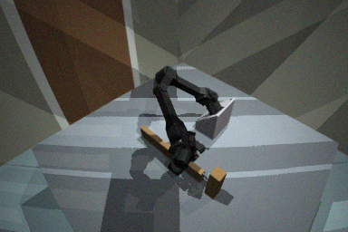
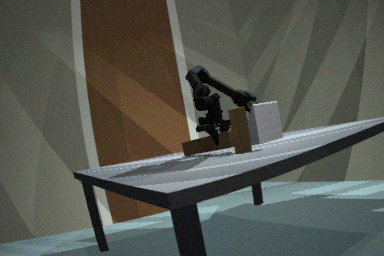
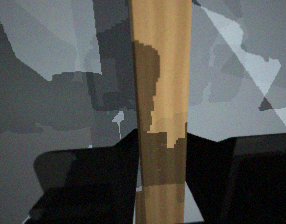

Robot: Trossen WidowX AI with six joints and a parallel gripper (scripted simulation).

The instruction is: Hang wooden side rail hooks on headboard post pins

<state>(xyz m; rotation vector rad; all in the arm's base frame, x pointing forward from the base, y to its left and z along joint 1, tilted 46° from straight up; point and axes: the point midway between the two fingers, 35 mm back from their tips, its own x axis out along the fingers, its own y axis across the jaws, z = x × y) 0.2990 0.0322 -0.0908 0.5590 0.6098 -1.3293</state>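
My gripper tip is now 16 cm to the right of the headboard post, 4 cm below it and 1 cm past it.
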